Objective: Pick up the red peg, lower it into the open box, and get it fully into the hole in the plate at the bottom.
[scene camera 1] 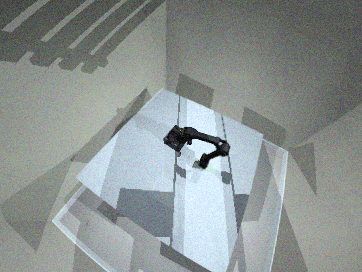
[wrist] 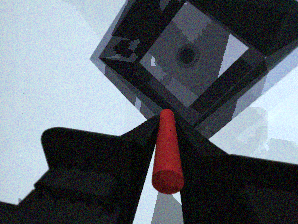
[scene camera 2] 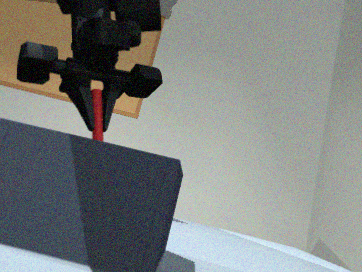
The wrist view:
my gripper: 167,121
box: 129,37
red peg: 167,177
